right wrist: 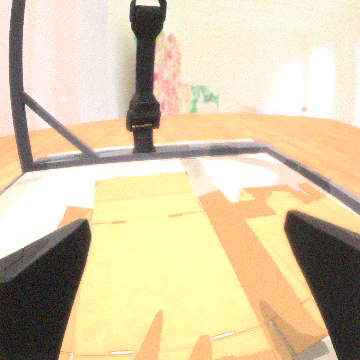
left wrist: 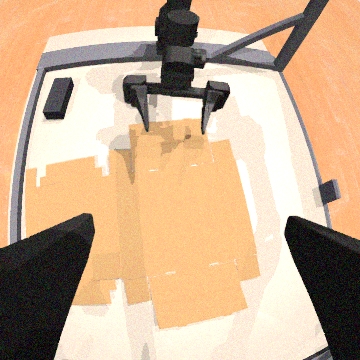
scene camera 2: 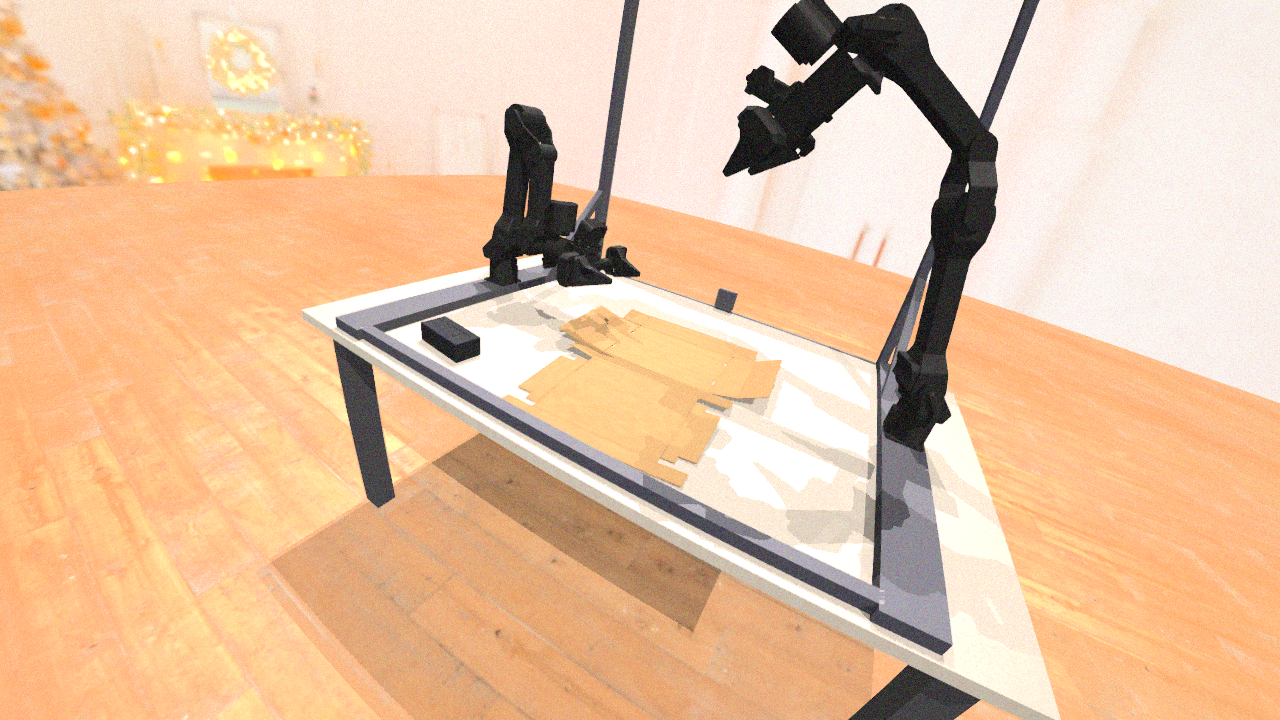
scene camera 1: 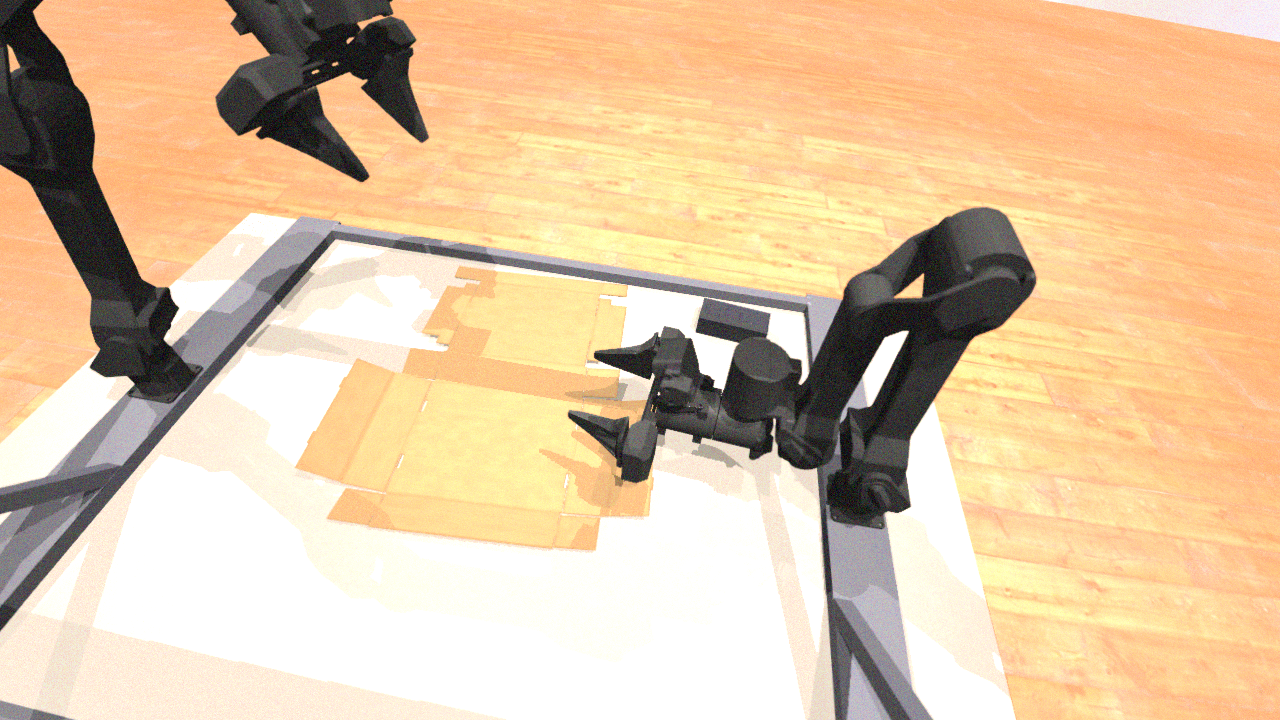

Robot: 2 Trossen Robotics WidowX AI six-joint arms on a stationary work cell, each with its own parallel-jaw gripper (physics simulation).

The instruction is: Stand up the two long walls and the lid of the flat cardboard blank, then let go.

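Seen in the pictures: left gripper, fingertip midpoint: (left wrist: 193,226) (scene camera 2: 737,174) (scene camera 1: 398,159); right gripper, fingertip midpoint: (right wrist: 189,225) (left wrist: 175,131) (scene camera 2: 626,278) (scene camera 1: 581,382); left arm's base at its link origin: (right wrist: 143,149) (scene camera 2: 902,436) (scene camera 1: 166,381); right arm's base at its link origin: (scene camera 2: 502,280) (scene camera 1: 854,501).
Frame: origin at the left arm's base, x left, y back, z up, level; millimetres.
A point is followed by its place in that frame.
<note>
The cardboard blank's base panel (scene camera 1: 487,438) {x 12, y -440, z -18 mm} (scene camera 2: 671,340) {x -59, y -475, z -18 mm} (left wrist: 195,215) {x -18, y -446, z -17 mm} (right wrist: 150,260) {x 3, y -437, z -18 mm} lies flat on the table. The lid panel (scene camera 1: 537,322) {x 229, y -447, z -12 mm} (scene camera 2: 617,407) {x 245, y -428, z -13 mm} (left wrist: 65,195) {x 246, y -504, z -12 mm} lies flat too, joined by the long wall strip (scene camera 1: 510,374) {x 119, y -438, z -12 mm} (left wrist: 131,215) {x 109, y -456, z -14 mm} (right wrist: 240,250) {x 111, y -444, z -14 mm}, which lies low. The other long wall (scene camera 1: 465,521) {x -107, y -454, z -11 mm} lies low at the near edge in scene camera 1. The end flap (scene camera 1: 349,429) {x -22, y -273, z 1 mm} (scene camera 2: 760,380) {x 11, y -263, z 4 mm} looks slightly tilted. My left gripper (scene camera 1: 396,158) {x 64, y -387, z 339 mm} (left wrist: 193,226) {x 64, y -387, z 339 mm} is open and empty, high above the table. My right gripper (scene camera 1: 584,385) {x 26, y -563, z 113 mm} (scene camera 2: 623,277) {x 26, y -563, z 113 mm} (left wrist: 175,131) {x 26, y -563, z 113 mm} (right wrist: 189,225) {x 26, y -563, z 113 mm} is open and empty, low over the blank's right end in scene camera 1.
A black block (scene camera 1: 733,319) {x 279, y -750, z 15 mm} (scene camera 2: 450,338) {x 311, y -724, z 16 mm} (left wrist: 58,98) {x 279, y -734, z 16 mm} rests on the table near the right gripper. A grey frame (scene camera 1: 572,265) {x 365, y -472, z 1 mm} (scene camera 2: 626,479) {x 380, y -335, z -2 mm} borders the white tabletop, and a small grey block (scene camera 2: 725,299) {x -357, y -456, z 15 mm} (left wrist: 330,191) {x -358, y -454, z 24 mm} stands at one edge. Arm shadows fall across the blank.
</note>
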